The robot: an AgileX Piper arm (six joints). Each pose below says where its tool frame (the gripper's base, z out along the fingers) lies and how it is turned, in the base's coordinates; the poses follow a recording.
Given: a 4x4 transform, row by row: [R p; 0 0 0 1], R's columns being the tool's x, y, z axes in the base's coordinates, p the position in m. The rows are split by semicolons.
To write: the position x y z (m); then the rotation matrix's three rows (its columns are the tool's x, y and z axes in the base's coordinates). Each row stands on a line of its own. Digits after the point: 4 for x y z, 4 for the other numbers.
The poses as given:
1: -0.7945, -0.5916, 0.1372, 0.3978; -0.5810, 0.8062, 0.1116, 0.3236; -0.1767, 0.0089, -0.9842, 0.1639; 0, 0, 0, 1
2: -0.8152, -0.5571, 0.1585, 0.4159; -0.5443, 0.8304, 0.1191, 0.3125; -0.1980, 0.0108, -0.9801, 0.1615; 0, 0, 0, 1
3: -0.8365, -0.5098, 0.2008, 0.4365; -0.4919, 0.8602, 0.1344, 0.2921; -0.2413, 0.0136, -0.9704, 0.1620; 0, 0, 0, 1
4: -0.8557, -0.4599, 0.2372, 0.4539; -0.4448, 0.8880, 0.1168, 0.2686; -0.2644, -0.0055, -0.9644, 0.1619; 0, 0, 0, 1
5: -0.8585, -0.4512, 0.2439, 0.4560; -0.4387, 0.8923, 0.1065, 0.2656; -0.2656, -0.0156, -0.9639, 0.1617; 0, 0, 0, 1
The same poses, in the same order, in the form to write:
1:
0.3978, 0.3236, 0.1639
-0.7945, -0.5916, 0.1372
-0.5810, 0.8062, 0.1116
-0.1767, 0.0089, -0.9842

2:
0.4159, 0.3125, 0.1615
-0.8152, -0.5571, 0.1585
-0.5443, 0.8304, 0.1191
-0.1980, 0.0108, -0.9801

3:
0.4365, 0.2921, 0.1620
-0.8365, -0.5098, 0.2008
-0.4919, 0.8602, 0.1344
-0.2413, 0.0136, -0.9704

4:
0.4539, 0.2686, 0.1619
-0.8557, -0.4599, 0.2372
-0.4448, 0.8880, 0.1168
-0.2644, -0.0055, -0.9644

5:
0.4560, 0.2656, 0.1617
-0.8585, -0.4512, 0.2439
-0.4387, 0.8923, 0.1065
-0.2656, -0.0156, -0.9639

